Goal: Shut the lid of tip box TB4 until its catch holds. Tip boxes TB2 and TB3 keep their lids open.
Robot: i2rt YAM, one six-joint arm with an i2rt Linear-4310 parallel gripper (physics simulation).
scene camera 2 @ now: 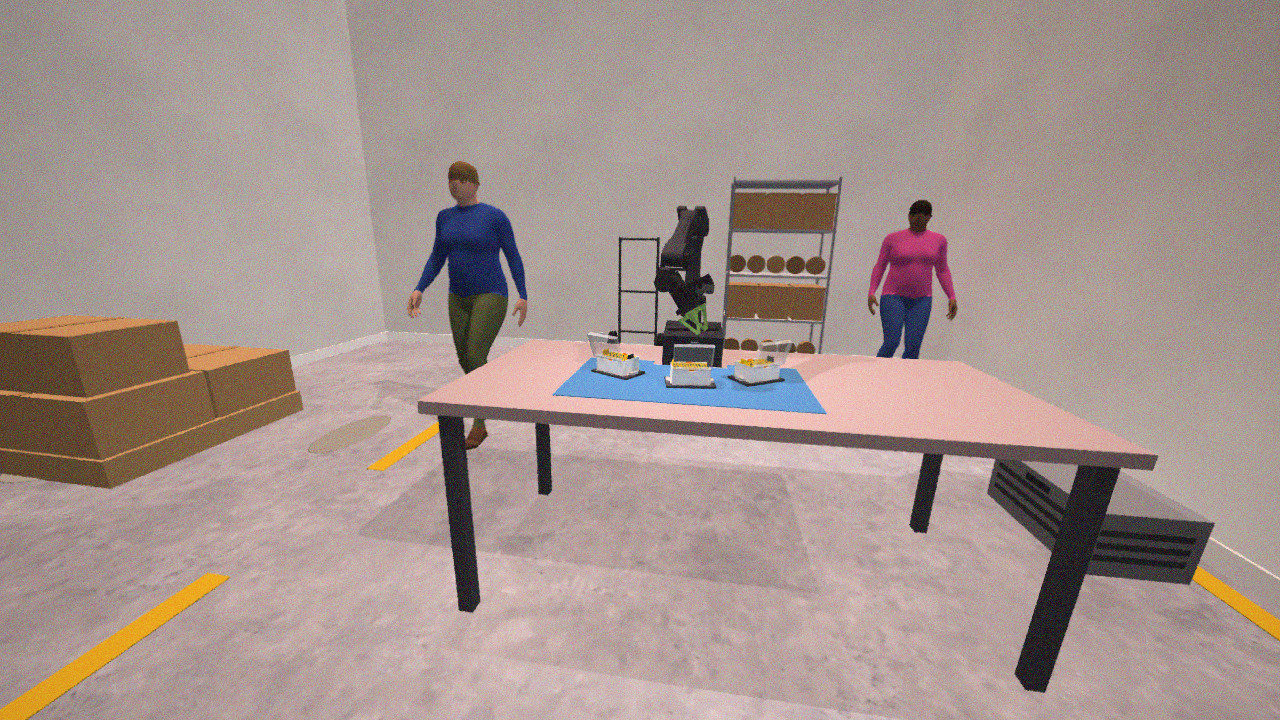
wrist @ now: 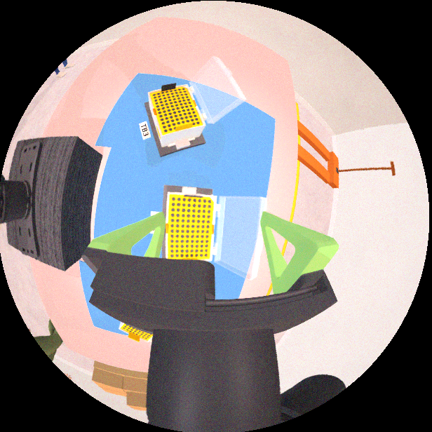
Path:
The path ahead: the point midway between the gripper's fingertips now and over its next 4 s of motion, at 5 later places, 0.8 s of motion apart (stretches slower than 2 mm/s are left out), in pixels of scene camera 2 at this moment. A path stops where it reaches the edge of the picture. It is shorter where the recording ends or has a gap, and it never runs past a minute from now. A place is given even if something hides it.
The gripper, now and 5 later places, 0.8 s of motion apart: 702,332; 699,341; 702,342; 705,334; 705,326; 693,350

